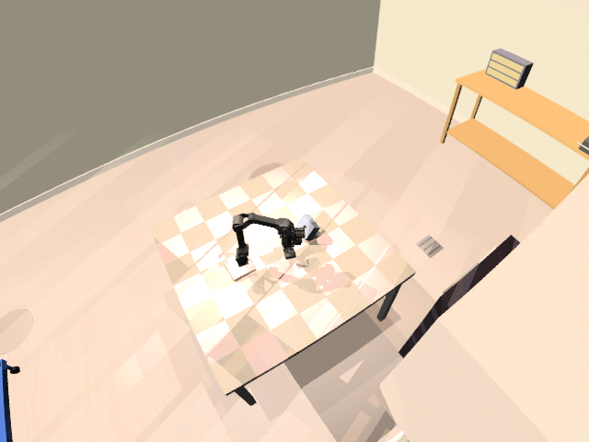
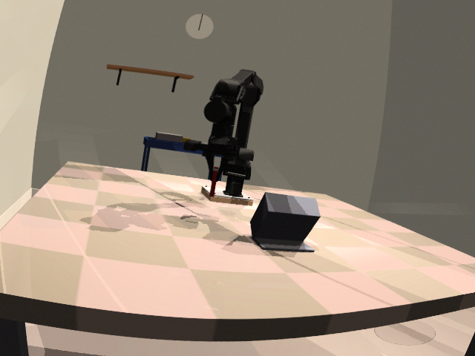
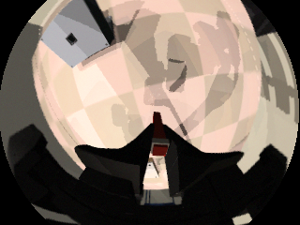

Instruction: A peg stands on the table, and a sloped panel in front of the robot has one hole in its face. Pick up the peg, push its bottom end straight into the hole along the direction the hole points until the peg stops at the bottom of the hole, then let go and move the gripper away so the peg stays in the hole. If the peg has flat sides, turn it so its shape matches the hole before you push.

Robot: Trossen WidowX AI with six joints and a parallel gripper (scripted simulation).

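My gripper tip is now 190 mm short of the sloped panel, 160 mm to the right of it and 40 mm above it. Round my gripper tip: red peg (20 mm above).
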